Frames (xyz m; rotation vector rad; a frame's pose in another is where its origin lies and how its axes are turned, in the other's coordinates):
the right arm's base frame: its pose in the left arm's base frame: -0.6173 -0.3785 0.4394 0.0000 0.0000 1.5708
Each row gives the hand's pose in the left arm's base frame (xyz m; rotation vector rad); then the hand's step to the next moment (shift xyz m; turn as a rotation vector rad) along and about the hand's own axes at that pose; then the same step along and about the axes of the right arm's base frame.
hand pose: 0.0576 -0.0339 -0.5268 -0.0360 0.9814 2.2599
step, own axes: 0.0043 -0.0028 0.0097 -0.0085 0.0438 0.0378
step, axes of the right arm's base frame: 0.0102 -0.0005 0.0040 -0.0017 0.0105 0.0575
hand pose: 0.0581 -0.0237 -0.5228 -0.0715 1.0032 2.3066
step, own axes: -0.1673 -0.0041 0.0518 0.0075 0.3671 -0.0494
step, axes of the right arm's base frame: -0.0490 -0.1473 0.0811 -0.2216 0.2198 0.1996
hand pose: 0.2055 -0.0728 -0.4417 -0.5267 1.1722 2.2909
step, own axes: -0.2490 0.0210 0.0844 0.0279 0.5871 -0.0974
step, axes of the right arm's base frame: -0.0059 -0.1764 0.1960 -0.3655 0.3621 0.3004
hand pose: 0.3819 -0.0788 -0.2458 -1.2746 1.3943 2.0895
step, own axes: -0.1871 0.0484 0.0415 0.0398 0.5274 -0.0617
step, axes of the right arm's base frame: 0.0502 -0.0496 0.1846 -0.3091 0.3462 0.2611
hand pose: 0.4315 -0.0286 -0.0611 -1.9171 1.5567 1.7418
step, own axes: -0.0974 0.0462 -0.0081 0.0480 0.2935 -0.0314
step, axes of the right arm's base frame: 0.0299 0.0093 0.1035 -0.1851 0.1995 0.1239
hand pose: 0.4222 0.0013 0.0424 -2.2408 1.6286 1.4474
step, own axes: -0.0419 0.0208 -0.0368 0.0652 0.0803 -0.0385
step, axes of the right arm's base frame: 0.0033 -0.0073 0.0590 -0.1039 0.0335 0.0160
